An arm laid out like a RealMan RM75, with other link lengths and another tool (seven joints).
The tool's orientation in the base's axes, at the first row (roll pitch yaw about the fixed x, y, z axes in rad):
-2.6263, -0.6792, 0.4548
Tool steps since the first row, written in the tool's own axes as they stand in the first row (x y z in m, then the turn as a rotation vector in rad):
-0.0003, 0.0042, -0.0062, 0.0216, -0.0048, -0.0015
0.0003, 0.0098, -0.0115, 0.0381, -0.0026, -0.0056
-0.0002, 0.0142, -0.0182, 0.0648, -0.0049, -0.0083
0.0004, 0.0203, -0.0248, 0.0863, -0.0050, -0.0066
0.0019, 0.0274, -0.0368, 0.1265, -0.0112, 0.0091
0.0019, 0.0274, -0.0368, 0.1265, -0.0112, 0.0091
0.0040, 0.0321, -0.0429, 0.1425, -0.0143, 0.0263
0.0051, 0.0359, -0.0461, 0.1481, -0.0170, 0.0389
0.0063, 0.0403, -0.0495, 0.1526, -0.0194, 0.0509
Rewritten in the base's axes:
0.0009, -0.0070, 0.0024, 0.0115, 0.0095, 0.0164
0.0035, -0.0141, 0.0042, 0.0234, 0.0109, 0.0287
0.0042, -0.0217, 0.0068, 0.0398, 0.0196, 0.0482
0.0069, -0.0299, 0.0093, 0.0552, 0.0282, 0.0606
0.0093, -0.0422, 0.0156, 0.0835, 0.0567, 0.0776
0.0093, -0.0422, 0.0156, 0.0835, 0.0567, 0.0776
0.0122, -0.0487, 0.0192, 0.0974, 0.0759, 0.0772
0.0146, -0.0529, 0.0207, 0.1030, 0.0882, 0.0732
0.0174, -0.0577, 0.0220, 0.1078, 0.0994, 0.0688

